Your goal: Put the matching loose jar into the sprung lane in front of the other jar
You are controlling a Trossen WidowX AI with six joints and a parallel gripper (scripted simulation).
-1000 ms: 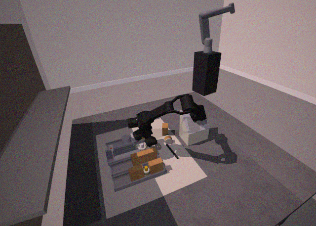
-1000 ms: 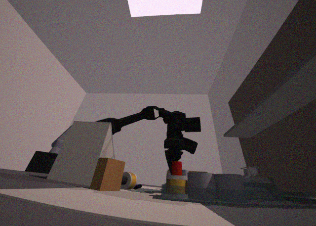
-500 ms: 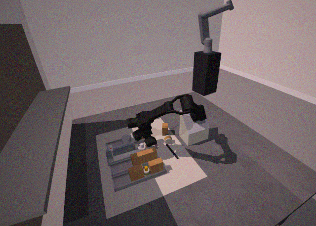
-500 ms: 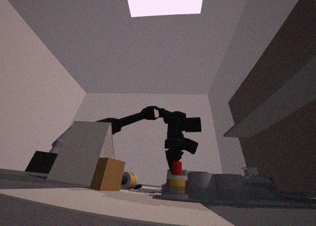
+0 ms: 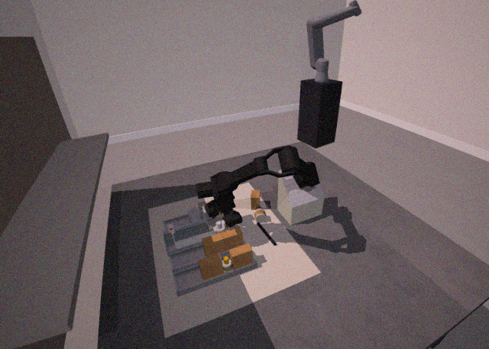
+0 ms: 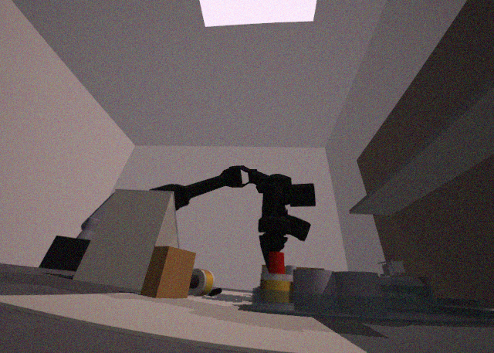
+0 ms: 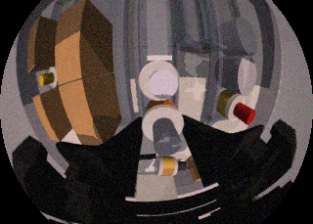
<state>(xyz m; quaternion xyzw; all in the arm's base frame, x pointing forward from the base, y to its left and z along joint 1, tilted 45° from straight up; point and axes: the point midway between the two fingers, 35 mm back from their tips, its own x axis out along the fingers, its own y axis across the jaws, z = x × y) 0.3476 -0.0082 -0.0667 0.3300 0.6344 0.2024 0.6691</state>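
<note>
Now: gripper tip 120 mm past the black rod, 90 mm to the right of it and 40 mm above it. The rest, counted from my gripper tip: grey pusher lane 140 mm ahead, 40 mm to the right, 30 mm below.
</note>
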